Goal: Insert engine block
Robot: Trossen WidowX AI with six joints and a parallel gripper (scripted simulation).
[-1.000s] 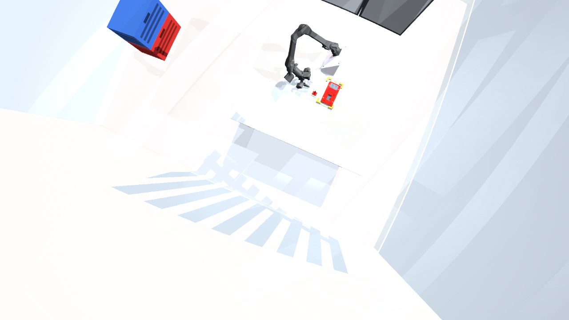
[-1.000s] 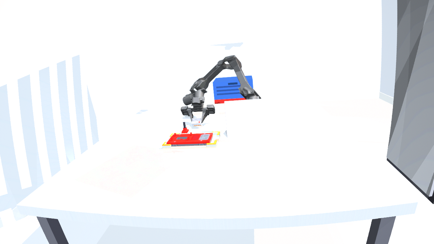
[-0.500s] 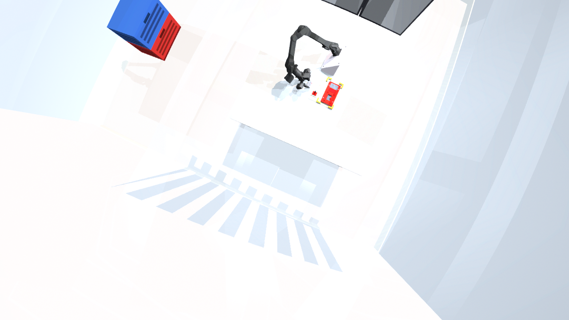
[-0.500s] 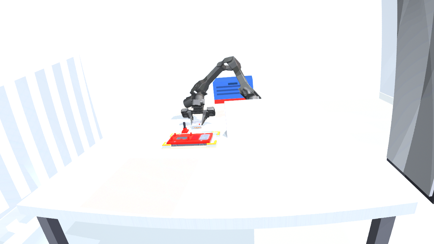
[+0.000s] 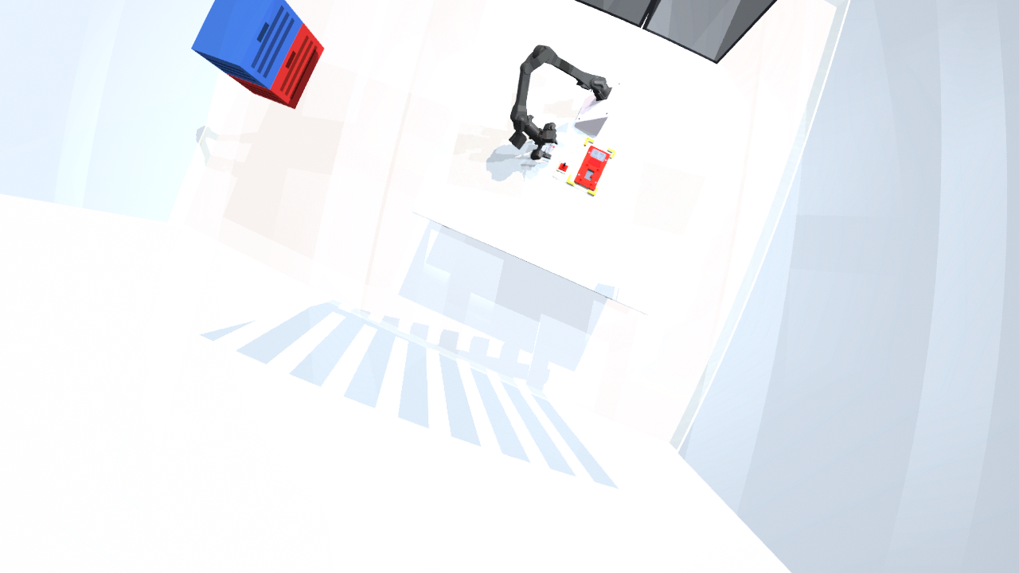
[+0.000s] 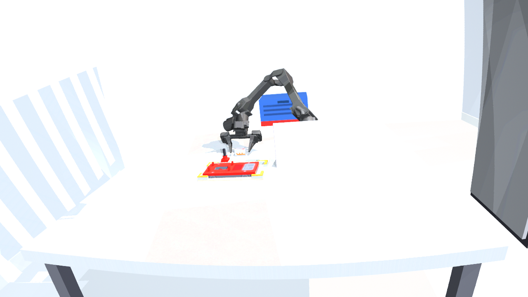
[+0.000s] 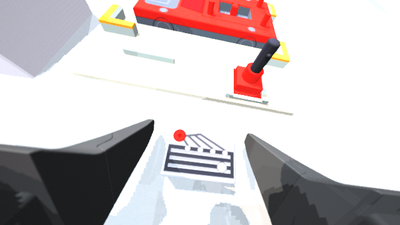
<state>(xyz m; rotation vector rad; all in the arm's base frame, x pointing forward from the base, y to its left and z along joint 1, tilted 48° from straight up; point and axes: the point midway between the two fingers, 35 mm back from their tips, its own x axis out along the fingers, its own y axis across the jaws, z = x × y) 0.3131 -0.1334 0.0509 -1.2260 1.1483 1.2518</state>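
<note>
Right now the white engine block is 20 mm to the right of my gripper tip.
</note>
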